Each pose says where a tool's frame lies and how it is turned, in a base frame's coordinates. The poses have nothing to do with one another.
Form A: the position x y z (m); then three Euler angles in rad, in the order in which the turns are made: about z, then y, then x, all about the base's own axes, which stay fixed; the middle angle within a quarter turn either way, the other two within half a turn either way.
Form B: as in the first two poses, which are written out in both.
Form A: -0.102 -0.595 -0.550 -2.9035 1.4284 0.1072
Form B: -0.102 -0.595 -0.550 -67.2 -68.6 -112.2
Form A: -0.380 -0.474 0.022 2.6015 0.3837 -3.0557
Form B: -0.380 -0.474 0.022 -172.7 21.3 -148.6
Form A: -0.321 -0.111 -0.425 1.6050 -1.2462 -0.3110
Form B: -0.321 -0.111 -0.425 -71.2 19.7 90.7
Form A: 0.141 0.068 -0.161 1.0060 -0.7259 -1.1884
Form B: 0.141 0.068 -0.161 -68.4 40.6 58.2
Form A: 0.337 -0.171 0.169 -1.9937 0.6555 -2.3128
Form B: 0.337 -0.171 0.169 128.3 -30.2 112.1
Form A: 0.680 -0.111 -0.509 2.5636 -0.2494 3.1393
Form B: 0.680 -0.111 -0.509 172.2 -12.0 -146.1
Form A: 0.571 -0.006 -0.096 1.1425 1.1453 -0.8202
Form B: 0.571 -0.006 -0.096 42.9 67.4 63.5
